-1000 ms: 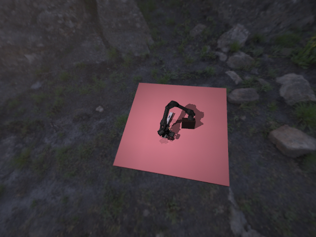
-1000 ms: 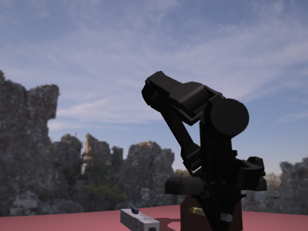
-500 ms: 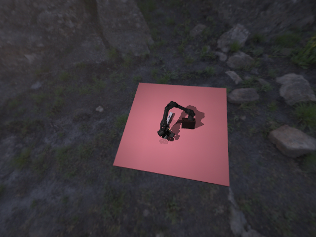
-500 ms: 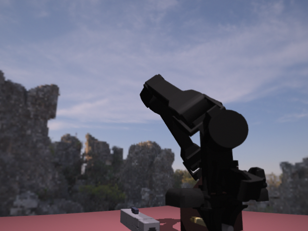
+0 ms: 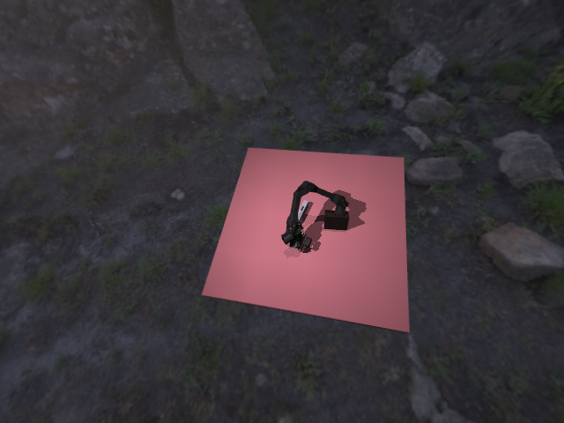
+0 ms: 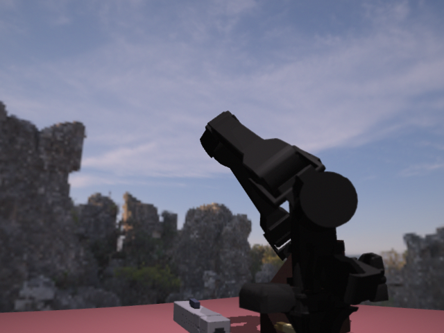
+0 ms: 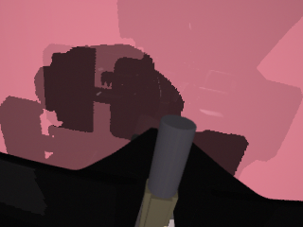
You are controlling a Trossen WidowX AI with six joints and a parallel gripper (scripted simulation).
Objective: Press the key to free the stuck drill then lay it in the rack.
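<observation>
Now: the drill 1 cm behind my gripper tip, 4 cm to the right of it and 3 cm above it. From my gripper tip the other things lie so: small dark key (2 cm ahead, 25 cm to the right, 3 cm above); then grey block (2 cm ahead, 23 cm to the right, 2 cm above); then dark rack (1 cm behind, 5 cm to the right, 1 cm below).
</observation>
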